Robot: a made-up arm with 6 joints.
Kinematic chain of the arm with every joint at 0, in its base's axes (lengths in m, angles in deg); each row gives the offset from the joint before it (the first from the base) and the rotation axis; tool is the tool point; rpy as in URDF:
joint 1: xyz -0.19 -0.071 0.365 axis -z
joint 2: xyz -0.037 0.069 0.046 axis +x
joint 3: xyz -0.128 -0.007 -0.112 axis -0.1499 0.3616 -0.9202
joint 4: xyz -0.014 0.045 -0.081 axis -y
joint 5: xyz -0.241 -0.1 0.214 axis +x
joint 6: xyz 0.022 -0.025 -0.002 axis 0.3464 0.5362 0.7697
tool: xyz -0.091 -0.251 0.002 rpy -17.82 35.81 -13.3
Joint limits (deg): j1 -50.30..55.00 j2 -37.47..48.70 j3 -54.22..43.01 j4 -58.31..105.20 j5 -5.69..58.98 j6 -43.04..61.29
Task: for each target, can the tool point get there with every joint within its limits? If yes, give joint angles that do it. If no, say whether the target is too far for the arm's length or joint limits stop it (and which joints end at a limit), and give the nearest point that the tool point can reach.
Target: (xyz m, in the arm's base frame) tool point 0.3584 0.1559 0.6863
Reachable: no: joint limits stop it (at a limit: joint 1, joint 3, joint 4, joint 5) | nearest point -0.0281 -0.0978 0.5786 | short by 0.475 m
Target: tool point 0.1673 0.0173 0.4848
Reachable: no: joint limits stop it (at a limit: joint 1, joint 3, joint 4, joint 5) | nearest point 0.0008 -0.1147 0.4735 | short by 0.213 m
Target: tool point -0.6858 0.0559 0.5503
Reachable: yes | joints 37.67 -14.05 -6.95 -25.45 26.18 -30.28
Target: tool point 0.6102 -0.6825 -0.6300
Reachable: no: too far | nearest point 0.1107 -0.4097 -0.0892 | short by 0.785 m
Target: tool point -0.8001 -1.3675 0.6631
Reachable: no: too far | nearest point -0.5011 -0.7092 0.4206 | short by 0.763 m
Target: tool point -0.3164 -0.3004 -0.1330
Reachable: yes | joints -30.14 17.16 -12.09 92.20 9.12 19.81
